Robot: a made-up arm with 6 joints. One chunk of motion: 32 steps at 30 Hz.
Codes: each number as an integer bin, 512 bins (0 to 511) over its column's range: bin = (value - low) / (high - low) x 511, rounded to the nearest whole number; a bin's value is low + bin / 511 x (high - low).
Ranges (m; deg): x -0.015..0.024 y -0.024..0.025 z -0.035..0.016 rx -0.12..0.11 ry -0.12..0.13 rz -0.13..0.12
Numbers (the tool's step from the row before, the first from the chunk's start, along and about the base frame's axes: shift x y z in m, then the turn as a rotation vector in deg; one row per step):
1: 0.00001 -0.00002 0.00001 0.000 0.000 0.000
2: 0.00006 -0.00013 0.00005 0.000 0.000 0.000
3: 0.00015 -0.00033 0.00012 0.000 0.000 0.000
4: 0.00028 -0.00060 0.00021 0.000 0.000 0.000
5: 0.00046 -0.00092 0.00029 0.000 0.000 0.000
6: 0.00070 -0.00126 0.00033 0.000 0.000 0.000
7: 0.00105 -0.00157 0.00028 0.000 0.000 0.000
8: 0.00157 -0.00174 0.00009 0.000 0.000 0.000
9: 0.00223 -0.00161 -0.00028 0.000 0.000 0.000
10: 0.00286 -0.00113 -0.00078 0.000 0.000 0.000
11: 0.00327 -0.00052 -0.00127 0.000 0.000 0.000
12: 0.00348 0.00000 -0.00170 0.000 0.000 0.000
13: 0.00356 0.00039 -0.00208 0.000 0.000 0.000
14: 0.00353 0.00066 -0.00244 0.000 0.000 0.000
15: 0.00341 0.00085 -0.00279 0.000 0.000 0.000
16: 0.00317 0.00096 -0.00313 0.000 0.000 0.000
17: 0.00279 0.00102 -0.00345 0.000 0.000 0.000
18: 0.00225 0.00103 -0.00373 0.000 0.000 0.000
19: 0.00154 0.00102 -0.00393 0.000 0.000 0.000
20: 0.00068 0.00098 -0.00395 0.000 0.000 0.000
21: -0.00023 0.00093 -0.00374 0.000 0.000 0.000
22: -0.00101 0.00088 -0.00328 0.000 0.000 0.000
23: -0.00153 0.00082 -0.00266 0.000 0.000 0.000
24: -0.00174 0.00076 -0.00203 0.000 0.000 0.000
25: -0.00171 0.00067 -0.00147 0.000 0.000 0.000
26: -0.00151 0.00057 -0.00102 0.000 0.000 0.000
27: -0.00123 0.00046 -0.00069 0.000 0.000 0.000
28: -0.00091 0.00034 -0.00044 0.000 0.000 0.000
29: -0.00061 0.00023 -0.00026 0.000 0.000 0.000
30: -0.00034 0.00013 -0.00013 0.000 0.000 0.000
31: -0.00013 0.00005 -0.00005 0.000 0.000 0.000
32: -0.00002 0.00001 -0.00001 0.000 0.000 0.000
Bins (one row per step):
1: 197 250 351 267 245 266
2: 197 249 351 267 245 266
3: 199 247 352 267 245 266
4: 200 244 353 267 245 266
5: 203 241 354 267 245 266
6: 206 237 354 267 245 266
7: 210 234 353 267 245 266
8: 217 232 352 267 245 266
9: 226 233 348 267 245 266
10: 234 239 343 267 245 266
11: 239 245 338 267 245 266
12: 242 250 334 267 245 266
13: 243 254 330 267 245 266
14: 243 257 326 267 245 266
15: 241 259 323 267 245 266
16: 238 260 319 267 245 266
17: 233 261 316 267 245 266
18: 226 261 313 267 245 266
19: 217 261 311 267 245 266
20: 205 261 311 267 245 266
21: 194 260 313 267 245 266
22: 183 259 318 267 245 266
23: 176 259 324 267 245 266
24: 174 258 330 267 245 266
25: 174 257 336 267 245 266
26: 177 256 340 267 245 266
27: 180 255 344 267 245 266
28: 185 254 346 267 245 266
29: 189 253 348 267 245 266
30: 192 252 349 267 245 266
31: 195 251 350 267 245 266
32: 196 250 351 267 245 266

